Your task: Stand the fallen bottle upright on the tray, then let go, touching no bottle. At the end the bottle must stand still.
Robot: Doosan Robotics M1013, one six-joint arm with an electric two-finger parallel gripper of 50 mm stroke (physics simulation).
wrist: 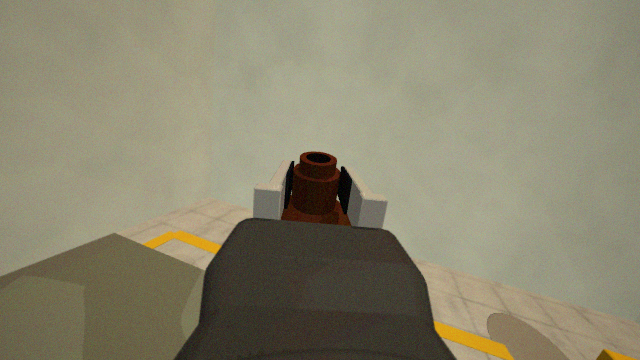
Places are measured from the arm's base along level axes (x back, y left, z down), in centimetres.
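Where they show: gripper, between the fingertips: (316,178).
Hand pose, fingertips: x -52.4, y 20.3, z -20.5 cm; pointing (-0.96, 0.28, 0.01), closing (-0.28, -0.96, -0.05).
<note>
After its pixels a point has its place.
The brown-red bottle (315,192) @[y 19.8, x -50.9, z -20.0 cm] shows in the wrist view with its open mouth at the top and its neck between the two fingers. My gripper (316,178) @[y 20.3, x -52.4, z -20.5 cm] is shut on the bottle's neck, one dark pad on each side of it. The bottle's shoulder shows just below the neck. Its lower body and base are hidden behind the dark gripper housing, so I cannot tell whether the base touches anything. The tray cannot be made out in this view.
A tiled floor (465,290) with yellow marking lines (472,340) lies beyond the gripper. A large olive-grey surface (130,280) @[y 50.2, x -59.5, z 5.7 cm] is at the lower left. A round grey-brown patch (520,332) is at the lower right. Pale walls (425,100) rise behind.
</note>
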